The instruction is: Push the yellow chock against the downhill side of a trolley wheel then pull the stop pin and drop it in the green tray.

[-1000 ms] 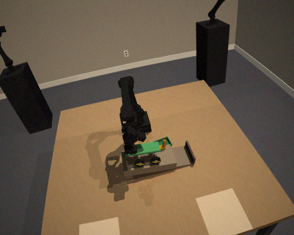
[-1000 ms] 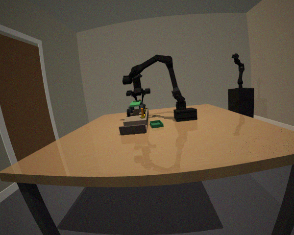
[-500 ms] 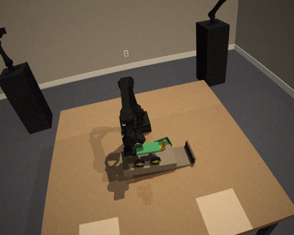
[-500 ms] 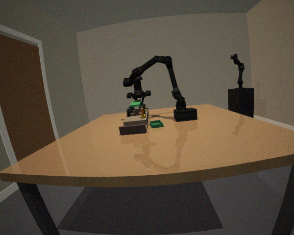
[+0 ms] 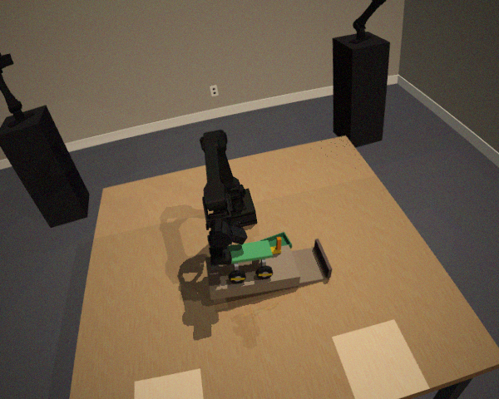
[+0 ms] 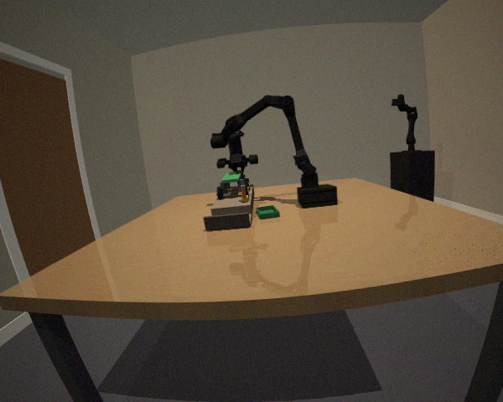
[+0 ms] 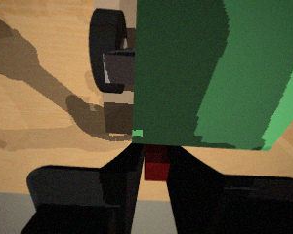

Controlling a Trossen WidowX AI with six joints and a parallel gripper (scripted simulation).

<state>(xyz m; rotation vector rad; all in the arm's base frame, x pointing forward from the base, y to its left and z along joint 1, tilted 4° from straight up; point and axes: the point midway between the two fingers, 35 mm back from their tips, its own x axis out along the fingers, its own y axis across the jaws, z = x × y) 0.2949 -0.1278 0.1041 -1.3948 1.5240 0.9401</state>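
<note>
Now: the green tray 90 mm behind my gripper tip, 230 mm to the left of it and 140 mm below it. Round my gripper tip: ramp: 30 mm ahead, 110 mm to the left, 80 mm below; trolley: 30 mm ahead, 100 mm to the left, 20 mm below; red-headed stop pin: right at my gripper tip.
</note>
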